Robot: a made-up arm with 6 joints. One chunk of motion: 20 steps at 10 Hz.
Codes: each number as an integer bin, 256 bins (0 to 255) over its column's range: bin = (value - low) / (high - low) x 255, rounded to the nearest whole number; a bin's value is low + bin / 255 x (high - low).
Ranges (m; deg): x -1.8..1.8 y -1.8..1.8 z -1.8..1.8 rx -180..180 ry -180..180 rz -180..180
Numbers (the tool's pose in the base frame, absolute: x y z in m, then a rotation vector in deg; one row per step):
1: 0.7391 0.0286 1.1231 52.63 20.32 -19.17
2: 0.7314 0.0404 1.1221 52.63 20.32 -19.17
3: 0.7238 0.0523 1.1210 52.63 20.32 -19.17
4: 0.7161 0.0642 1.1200 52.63 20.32 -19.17
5: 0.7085 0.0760 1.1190 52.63 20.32 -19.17
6: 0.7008 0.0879 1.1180 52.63 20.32 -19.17
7: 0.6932 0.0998 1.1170 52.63 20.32 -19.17
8: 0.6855 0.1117 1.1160 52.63 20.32 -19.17
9: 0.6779 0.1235 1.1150 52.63 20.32 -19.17
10: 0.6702 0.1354 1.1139 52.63 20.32 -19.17
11: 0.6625 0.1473 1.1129 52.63 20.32 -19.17
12: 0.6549 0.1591 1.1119 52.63 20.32 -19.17
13: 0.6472 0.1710 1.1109 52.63 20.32 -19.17
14: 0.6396 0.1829 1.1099 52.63 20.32 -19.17
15: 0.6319 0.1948 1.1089 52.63 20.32 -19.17
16: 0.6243 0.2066 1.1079 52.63 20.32 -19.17
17: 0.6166 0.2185 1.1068 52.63 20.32 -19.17
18: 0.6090 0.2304 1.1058 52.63 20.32 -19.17
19: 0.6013 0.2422 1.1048 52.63 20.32 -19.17
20: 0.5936 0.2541 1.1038 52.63 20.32 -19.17
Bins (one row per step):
1: 180 130 207 165 142 114
2: 179 130 207 165 142 114
3: 179 131 207 165 142 114
4: 178 132 207 165 142 114
5: 178 133 207 165 142 114
6: 177 134 207 165 142 114
7: 177 135 207 165 142 114
8: 176 135 207 165 142 114
9: 176 136 206 165 142 114
10: 175 137 206 165 142 114
11: 174 138 206 165 142 114
12: 174 139 206 165 142 114
13: 173 140 206 165 142 114
14: 173 140 206 165 142 114
15: 172 141 206 165 142 114
16: 172 142 206 165 142 114
17: 171 143 206 165 142 114
18: 171 144 206 165 142 114
19: 170 145 206 165 142 114
20: 170 145 206 165 142 114

